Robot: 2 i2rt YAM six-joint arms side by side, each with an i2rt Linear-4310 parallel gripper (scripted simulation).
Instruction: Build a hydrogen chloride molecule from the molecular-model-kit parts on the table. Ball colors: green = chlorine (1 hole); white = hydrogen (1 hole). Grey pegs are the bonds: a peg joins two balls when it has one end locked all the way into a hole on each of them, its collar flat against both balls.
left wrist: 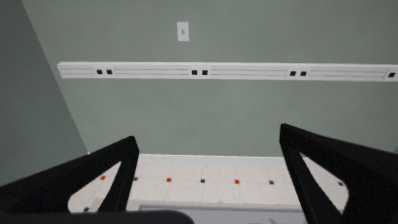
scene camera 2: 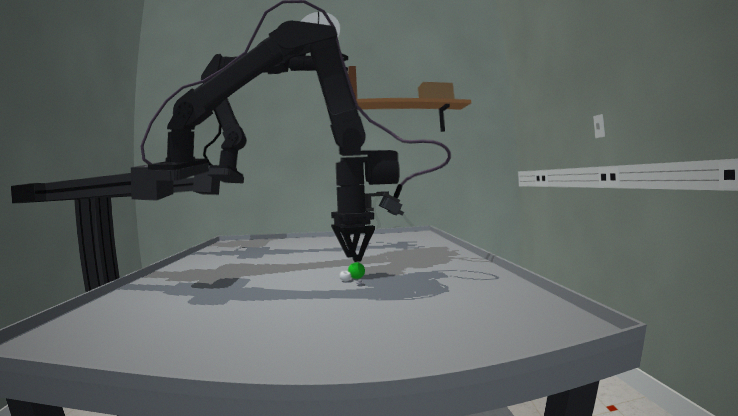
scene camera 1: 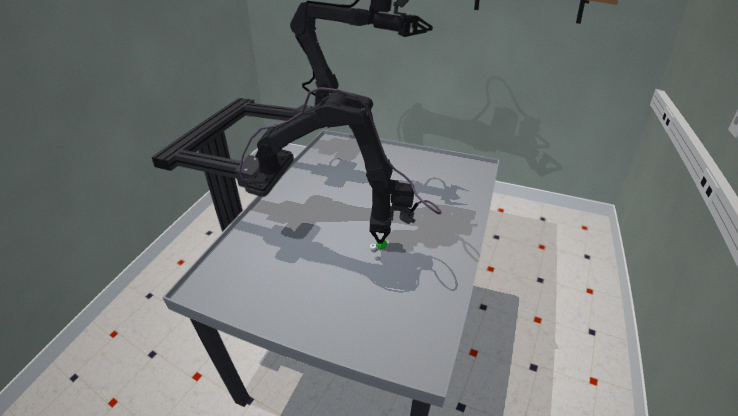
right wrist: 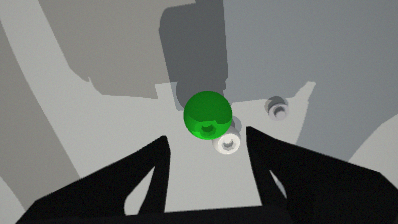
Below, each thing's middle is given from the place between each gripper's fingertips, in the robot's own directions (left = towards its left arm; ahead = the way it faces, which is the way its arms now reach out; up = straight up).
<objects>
The green ball point(right wrist: 207, 115) lies 3 cm below my right hand point(scene camera 2: 353, 259).
The green ball is 40 mm behind my left hand, 470 mm to the right of it and 610 mm below it.
</objects>
